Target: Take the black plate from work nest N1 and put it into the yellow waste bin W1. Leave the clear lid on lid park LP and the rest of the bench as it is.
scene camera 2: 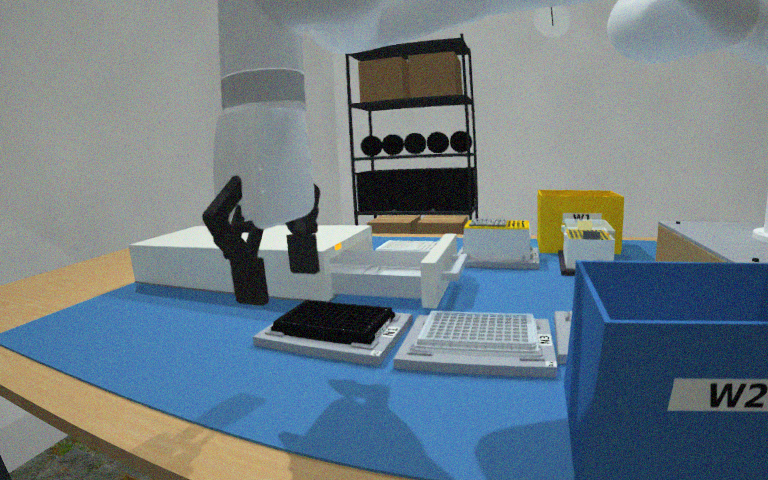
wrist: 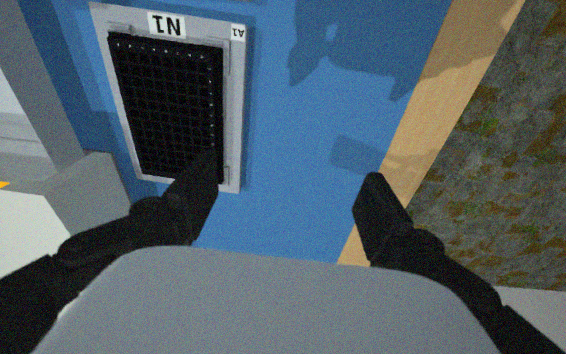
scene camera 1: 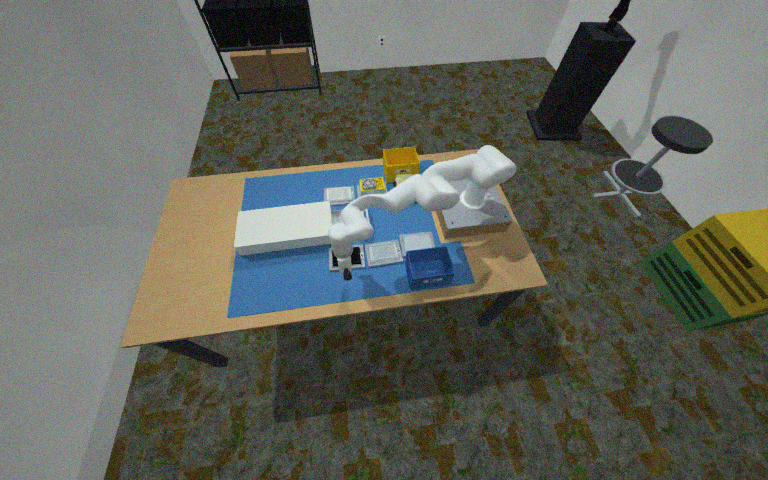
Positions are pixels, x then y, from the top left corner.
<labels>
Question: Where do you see a black plate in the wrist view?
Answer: At 172,91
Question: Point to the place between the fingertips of my gripper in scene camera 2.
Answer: At 281,286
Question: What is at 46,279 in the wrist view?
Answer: My gripper.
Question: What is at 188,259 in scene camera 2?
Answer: A white instrument.
</labels>
